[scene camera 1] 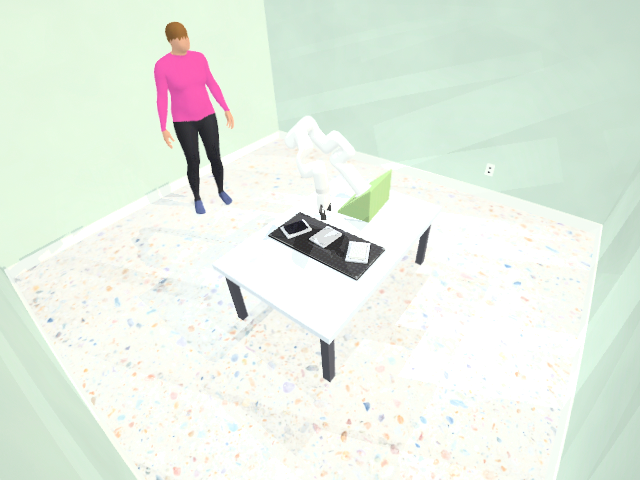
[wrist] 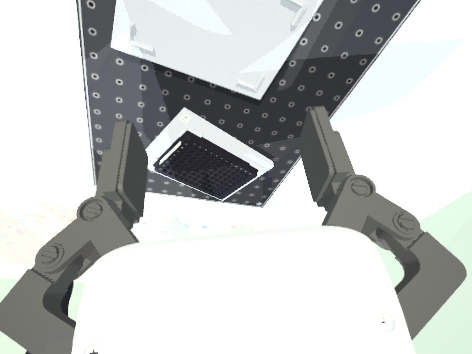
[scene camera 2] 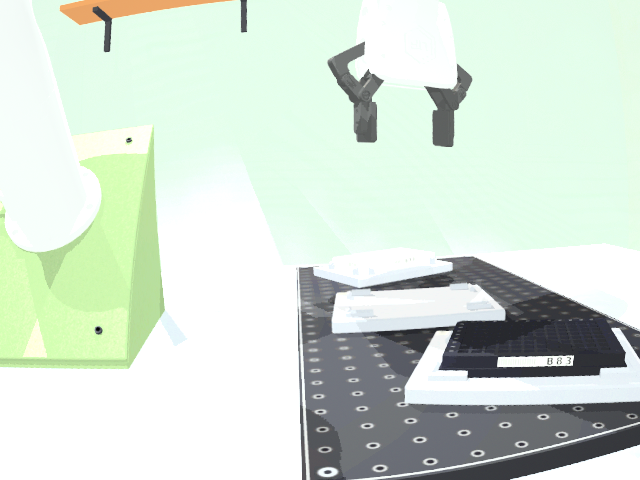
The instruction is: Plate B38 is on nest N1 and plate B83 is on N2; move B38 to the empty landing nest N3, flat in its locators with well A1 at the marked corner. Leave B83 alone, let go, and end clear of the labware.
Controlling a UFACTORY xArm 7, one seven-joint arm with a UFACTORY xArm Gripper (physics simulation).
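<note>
Black plate B83 (scene camera 1: 296, 227) (scene camera 2: 532, 338) (wrist: 205, 172) sits flat on its white nest (scene camera 2: 516, 391) (wrist: 171, 131), its label facing scene camera 2. The middle white nest (scene camera 1: 325, 236) (scene camera 2: 413, 305) (wrist: 210, 45) shows a bare top and raised corner locators. The third white nest (scene camera 1: 357, 252) (scene camera 2: 382, 263), at the other end, stands turned; its top is washed out, and I cannot tell whether pale plate B38 is on it. No B38 label is readable. My gripper (scene camera 1: 325, 211) (scene camera 2: 404, 142) (wrist: 222, 132) is open and empty, high above the nests.
The nests stand in a row on a black perforated board (scene camera 1: 330, 257) (scene camera 2: 351, 413) (wrist: 165, 90) on a white table (scene camera 1: 289, 273). A green wedge mount (scene camera 1: 379, 198) (scene camera 2: 144, 258) holds the arm base. A person (scene camera 1: 188, 93) stands beyond the table. An orange shelf (scene camera 2: 144, 7) hangs on the wall.
</note>
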